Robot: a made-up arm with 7 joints.
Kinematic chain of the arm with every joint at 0, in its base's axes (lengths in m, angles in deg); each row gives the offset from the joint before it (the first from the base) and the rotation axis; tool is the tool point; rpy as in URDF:
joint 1: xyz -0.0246 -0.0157 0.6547 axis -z
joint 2: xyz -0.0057 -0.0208 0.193 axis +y
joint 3: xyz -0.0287 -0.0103 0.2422 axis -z
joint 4: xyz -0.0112 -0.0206 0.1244 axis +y
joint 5: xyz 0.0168 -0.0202 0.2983 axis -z
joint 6: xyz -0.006 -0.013 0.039 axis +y
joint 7: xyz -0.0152 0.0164 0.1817 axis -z
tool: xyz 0.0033 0.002 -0.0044 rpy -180 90 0
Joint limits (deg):
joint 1: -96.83..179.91
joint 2: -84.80..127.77
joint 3: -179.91..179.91
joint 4: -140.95..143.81
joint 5: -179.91..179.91
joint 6: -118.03..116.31
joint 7: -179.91..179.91
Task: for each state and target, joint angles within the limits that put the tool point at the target. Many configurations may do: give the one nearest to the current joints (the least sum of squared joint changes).
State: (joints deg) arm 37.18 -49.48 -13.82 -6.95 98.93 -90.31 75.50
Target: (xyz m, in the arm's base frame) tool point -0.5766 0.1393 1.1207
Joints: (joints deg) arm 8.38 -55.07 -17.19 -12.22 94.08 -115.09 75.96
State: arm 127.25 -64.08 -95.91 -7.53 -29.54 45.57 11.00
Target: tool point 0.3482 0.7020 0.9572
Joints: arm 113.79 -76.32 -97.39 -4.90 -33.12 63.12 11.05
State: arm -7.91 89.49 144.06 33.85 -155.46 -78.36 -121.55
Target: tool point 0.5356 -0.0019 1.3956
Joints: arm -10.46 70.46 145.71 19.84 -151.79 -55.58 -121.26
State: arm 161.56 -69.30 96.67 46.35 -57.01 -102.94 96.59
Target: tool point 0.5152 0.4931 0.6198
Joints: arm 149.59 -84.80 110.83 43.32 -64.93 -66.29 96.03
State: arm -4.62 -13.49 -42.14 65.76 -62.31 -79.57 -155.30
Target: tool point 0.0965 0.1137 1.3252
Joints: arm -10.82 -22.78 -56.21 93.56 -74.24 -90.31 -155.53
